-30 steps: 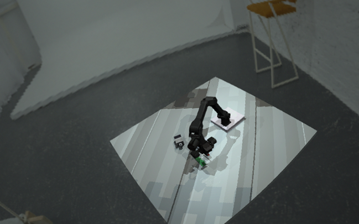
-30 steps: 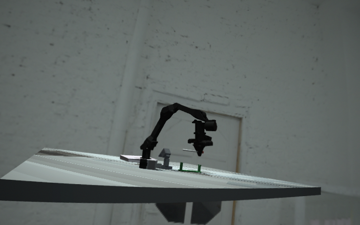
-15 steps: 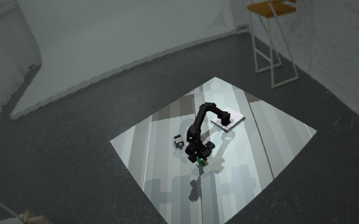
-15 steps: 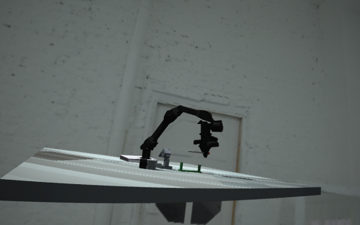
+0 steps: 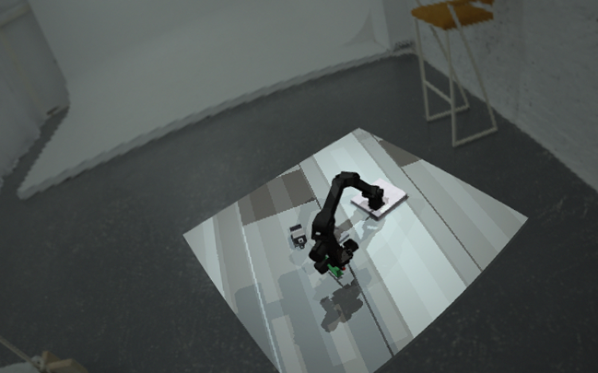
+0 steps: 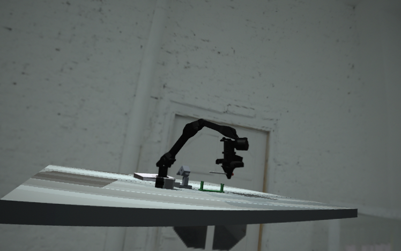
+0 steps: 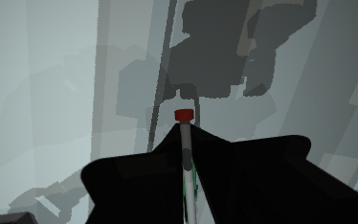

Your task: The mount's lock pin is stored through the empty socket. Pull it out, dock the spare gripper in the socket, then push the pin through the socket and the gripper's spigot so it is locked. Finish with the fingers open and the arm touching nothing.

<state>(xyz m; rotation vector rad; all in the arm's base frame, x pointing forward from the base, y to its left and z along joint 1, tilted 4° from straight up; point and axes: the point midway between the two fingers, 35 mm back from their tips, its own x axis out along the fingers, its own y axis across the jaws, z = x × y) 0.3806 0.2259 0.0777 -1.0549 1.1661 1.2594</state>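
The green cradle lies 10 cm to the right of my gripper tip and 5 cm below it. Round my gripper tip: spare gripper (35 cm to the right, 5 cm below); grey mount stand (10 cm behind, 23 cm to the right, 2 cm below).
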